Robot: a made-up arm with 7 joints. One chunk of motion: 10 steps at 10 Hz.
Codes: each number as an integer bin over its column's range. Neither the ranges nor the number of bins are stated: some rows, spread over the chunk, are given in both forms.
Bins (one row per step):
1: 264 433 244 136 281 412
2: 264 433 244 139 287 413
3: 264 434 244 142 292 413
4: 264 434 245 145 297 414
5: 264 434 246 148 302 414
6: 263 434 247 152 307 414
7: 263 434 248 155 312 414
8: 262 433 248 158 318 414
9: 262 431 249 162 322 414
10: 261 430 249 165 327 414
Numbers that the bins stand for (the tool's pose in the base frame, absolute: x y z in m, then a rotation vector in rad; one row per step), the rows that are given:
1: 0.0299 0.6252 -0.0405 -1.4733 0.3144 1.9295
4: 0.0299 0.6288 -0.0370 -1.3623 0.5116 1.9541
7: 0.0264 0.6288 -0.0264 -1.2390 0.6966 1.9541
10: 0.0194 0.6147 -0.0229 -1.1158 0.8815 1.9541
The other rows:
2: 0.0299 0.6252 -0.0405 -1.4363 0.3884 1.9418
3: 0.0299 0.6288 -0.0405 -1.3993 0.4500 1.9418
5: 0.0299 0.6288 -0.0335 -1.3253 0.5733 1.9541
6: 0.0264 0.6288 -0.0299 -1.2760 0.6349 1.9541
8: 0.0229 0.6252 -0.0264 -1.2021 0.7705 1.9541
9: 0.0229 0.6182 -0.0229 -1.1527 0.8199 1.9541

